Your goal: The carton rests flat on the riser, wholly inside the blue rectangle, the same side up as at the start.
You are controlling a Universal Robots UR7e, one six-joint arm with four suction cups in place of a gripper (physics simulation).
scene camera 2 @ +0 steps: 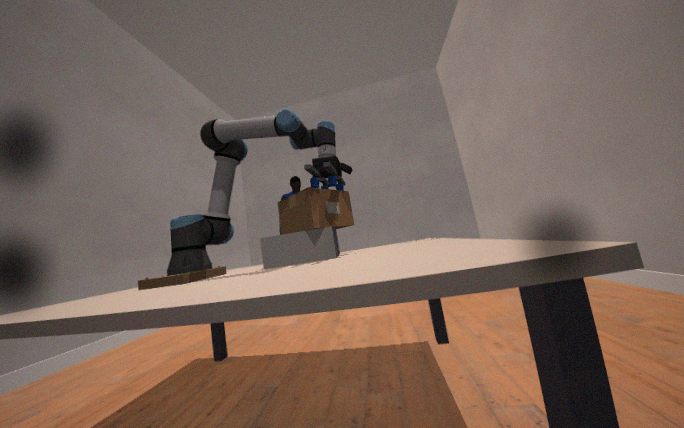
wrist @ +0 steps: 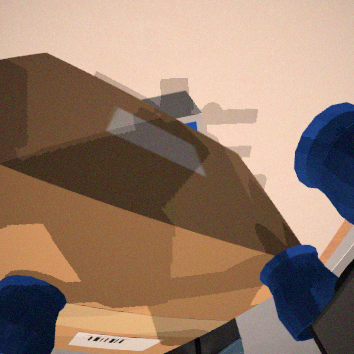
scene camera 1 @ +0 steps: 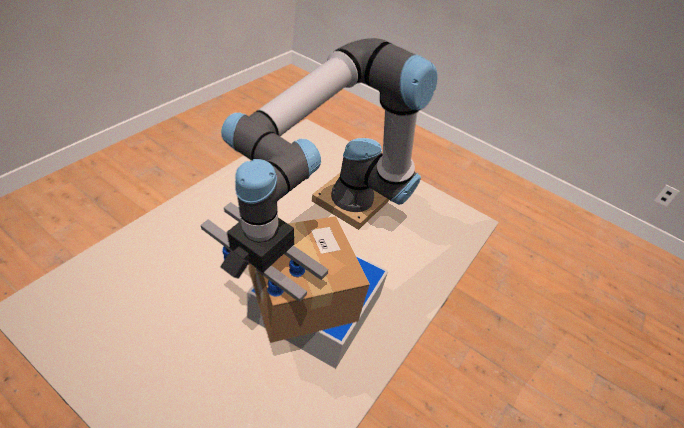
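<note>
A brown carton [scene camera 1: 332, 272] [scene camera 2: 311, 210] [wrist: 105, 211] with a white label sits over the grey riser [scene camera 1: 332, 352] [scene camera 2: 298, 248] [wrist: 175, 103]. It is turned against the blue rectangle [scene camera 1: 372, 276] [wrist: 192, 125] and sticks out past the riser's front left edge. It looks slightly tilted. My suction gripper [scene camera 1: 260, 255] [scene camera 2: 327, 180] [wrist: 302, 284] sits on the carton's top near its left edge. Two blue cups press on the top and the others hang off the side. The gripper holds the carton.
The arm's base [scene camera 1: 353, 199] stands on a wooden plate behind the riser. The beige table [scene camera 1: 192, 361] [scene camera 2: 383, 272] ends close on the right, with wooden floor beyond. A person [scene camera 2: 294, 187] stands behind the carton in the scene camera 2 view.
</note>
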